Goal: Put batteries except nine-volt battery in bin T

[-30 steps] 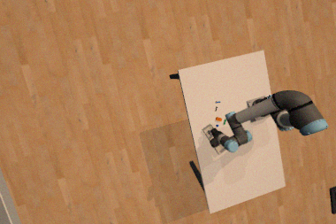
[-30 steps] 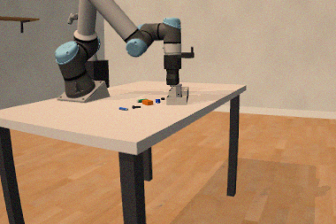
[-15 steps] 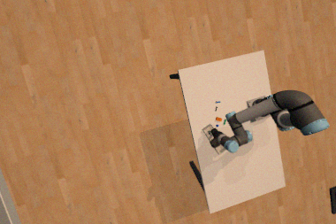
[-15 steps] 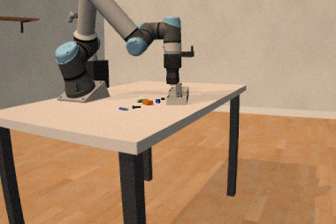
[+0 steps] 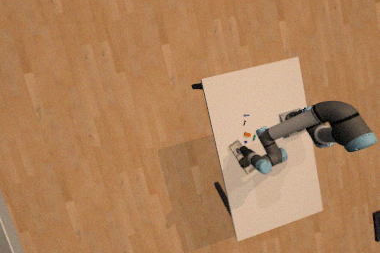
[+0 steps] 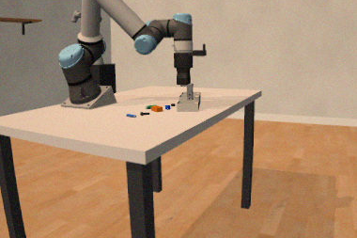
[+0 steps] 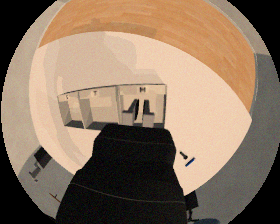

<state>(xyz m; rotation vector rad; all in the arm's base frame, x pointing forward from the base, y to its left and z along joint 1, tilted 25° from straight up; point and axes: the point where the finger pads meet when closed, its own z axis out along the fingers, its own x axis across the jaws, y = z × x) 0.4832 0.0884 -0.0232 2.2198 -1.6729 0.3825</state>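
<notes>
The grey bin lies 4 cm behind my hand, 7 cm to the left of it and 3 cm below it. Also, from my hand: orange block (12 cm behind, 7 cm to the right, 5 cm below); green piece (16 cm behind, 4 cm to the right, 5 cm below); black screw (11 cm behind, 17 cm to the right, 5 cm below).
</notes>
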